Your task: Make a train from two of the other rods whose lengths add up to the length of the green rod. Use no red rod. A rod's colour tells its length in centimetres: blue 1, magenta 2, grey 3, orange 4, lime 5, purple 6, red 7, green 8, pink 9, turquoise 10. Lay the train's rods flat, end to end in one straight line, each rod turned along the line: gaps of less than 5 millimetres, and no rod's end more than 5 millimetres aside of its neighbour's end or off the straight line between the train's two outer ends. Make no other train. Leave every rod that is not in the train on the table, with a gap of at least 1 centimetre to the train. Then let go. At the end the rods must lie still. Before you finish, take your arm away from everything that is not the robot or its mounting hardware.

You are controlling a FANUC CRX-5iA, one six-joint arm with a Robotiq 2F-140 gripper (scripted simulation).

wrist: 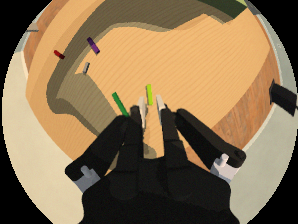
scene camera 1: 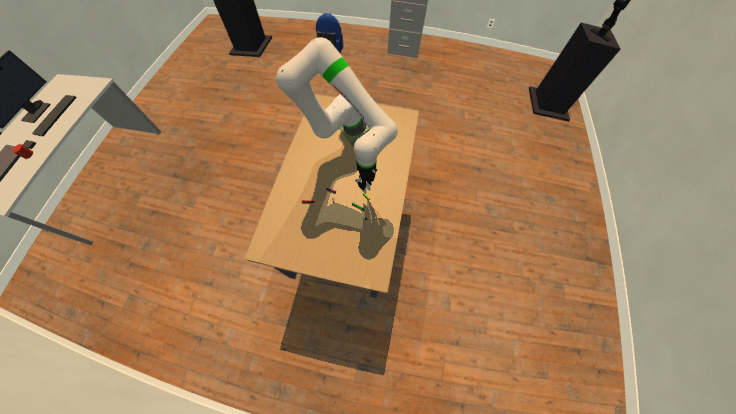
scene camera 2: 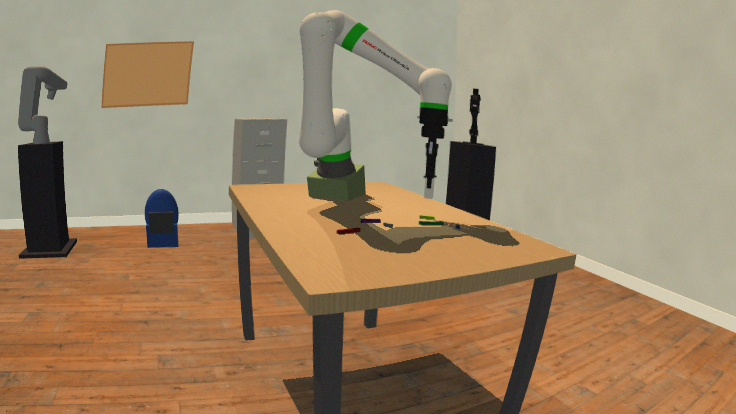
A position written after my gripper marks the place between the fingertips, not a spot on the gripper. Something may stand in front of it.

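Observation:
There is my gripper [scene camera 2: 428,197] in the scene, and the wrist view has my gripper [wrist: 150,102] in it too.

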